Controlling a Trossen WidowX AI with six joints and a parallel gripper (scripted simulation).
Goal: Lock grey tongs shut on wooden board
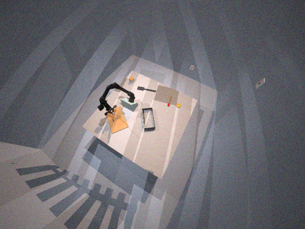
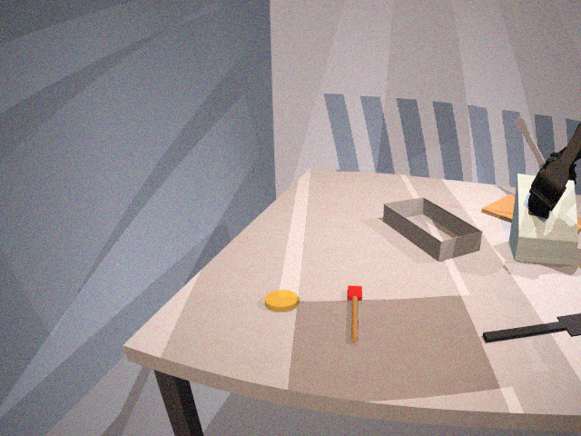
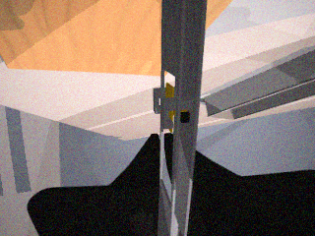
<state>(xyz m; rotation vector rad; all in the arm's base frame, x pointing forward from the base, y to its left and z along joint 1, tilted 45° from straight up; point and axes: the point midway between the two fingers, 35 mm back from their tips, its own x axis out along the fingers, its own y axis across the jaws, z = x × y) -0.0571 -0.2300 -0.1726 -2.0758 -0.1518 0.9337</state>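
Now: the yellow mark 5 cm behind my gripper tip and 1 cm to the left of it. Also, from my gripper tip: grey roasting tin 36 cm ahead, 26 cm to the left, 12 cm below; then wooden board 14 cm below, 2 cm behind, 1 cm to the right; then black spatula 67 cm to the left, 15 cm below, 1 cm ahead.
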